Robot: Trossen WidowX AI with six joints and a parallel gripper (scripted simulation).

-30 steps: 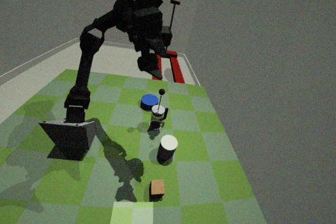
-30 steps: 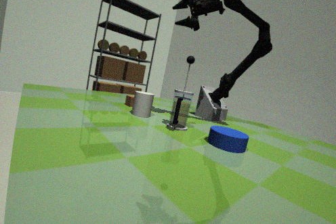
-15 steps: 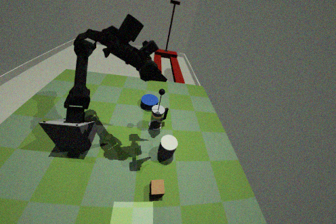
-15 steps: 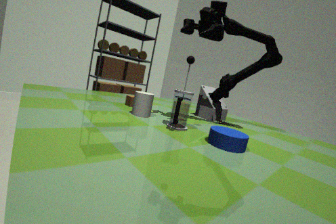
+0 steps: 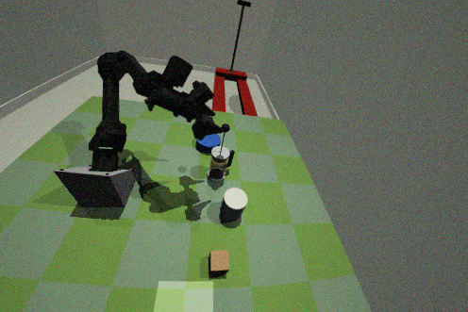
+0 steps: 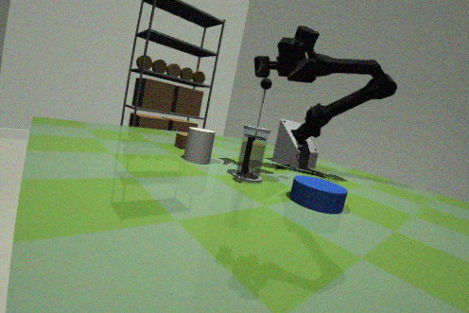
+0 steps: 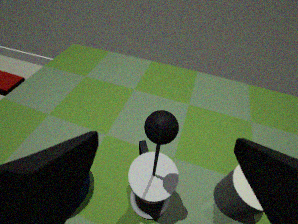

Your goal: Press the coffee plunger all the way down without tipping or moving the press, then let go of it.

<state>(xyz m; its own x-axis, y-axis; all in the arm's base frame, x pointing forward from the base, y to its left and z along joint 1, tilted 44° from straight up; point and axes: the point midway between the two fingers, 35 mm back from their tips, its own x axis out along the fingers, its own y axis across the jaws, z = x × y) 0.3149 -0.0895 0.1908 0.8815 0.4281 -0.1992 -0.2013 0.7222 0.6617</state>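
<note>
The glass coffee press lies 4 cm ahead of my gripper tip, 1 cm to the left of it and 15 cm below it.
</note>
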